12 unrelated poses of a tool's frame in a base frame.
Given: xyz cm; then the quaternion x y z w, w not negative.
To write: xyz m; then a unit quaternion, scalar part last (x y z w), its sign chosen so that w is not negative. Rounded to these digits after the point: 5 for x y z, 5 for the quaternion.
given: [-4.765 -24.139 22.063 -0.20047 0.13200 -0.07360 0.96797]
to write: [-0.04765 -0.24139 0.22063 -0.20047 0.13200 -0.07360 0.96797]
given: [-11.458 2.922 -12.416 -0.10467 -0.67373 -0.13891 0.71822]
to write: [-0.11458 0.02922 -0.12416 -0.10467 -0.67373 -0.13891 0.71822]
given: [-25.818 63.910 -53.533 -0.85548 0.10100 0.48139 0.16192]
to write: [-0.25818 0.63910 -0.53533 -0.85548 0.10100 0.48139 0.16192]
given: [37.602 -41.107 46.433 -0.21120 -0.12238 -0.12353 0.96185]
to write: [0.37602 -0.41107 0.46433 -0.21120 -0.12238 -0.12353 0.96185]
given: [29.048 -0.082 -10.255 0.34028 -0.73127 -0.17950 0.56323]
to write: [0.29048 -0.00082 -0.10255 0.34028 -0.73127 -0.17950 0.56323]
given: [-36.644 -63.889 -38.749 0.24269 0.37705 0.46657 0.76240]
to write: [-0.36644 -0.63889 -0.38749 0.24269 0.37705 0.46657 0.76240]
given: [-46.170 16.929 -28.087 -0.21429 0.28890 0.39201 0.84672]
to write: [-0.46170 0.16929 -0.28087 -0.21429 0.28890 0.39201 0.84672]
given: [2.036 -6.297 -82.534 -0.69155 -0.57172 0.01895 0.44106]
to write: [0.02036 -0.06297 -0.82534 -0.69155 -0.57172 0.01895 0.44106]
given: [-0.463 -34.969 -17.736 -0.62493 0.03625 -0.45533 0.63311]
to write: [-0.00463 -0.34969 -0.17736 -0.62493 0.03625 -0.45533 0.63311]
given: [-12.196 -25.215 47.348 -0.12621 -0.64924 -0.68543 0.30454]
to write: [-0.12196 -0.25215 0.47348 -0.12621 -0.64924 -0.68543 0.30454]
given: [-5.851 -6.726 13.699 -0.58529 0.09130 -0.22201 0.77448]
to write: [-0.05851 -0.06726 0.13699 -0.58529 0.09130 -0.22201 0.77448]
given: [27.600 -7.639 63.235 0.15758 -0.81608 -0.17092 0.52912]
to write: [0.27600 -0.07639 0.63235 0.15758 -0.81608 -0.17092 0.52912]
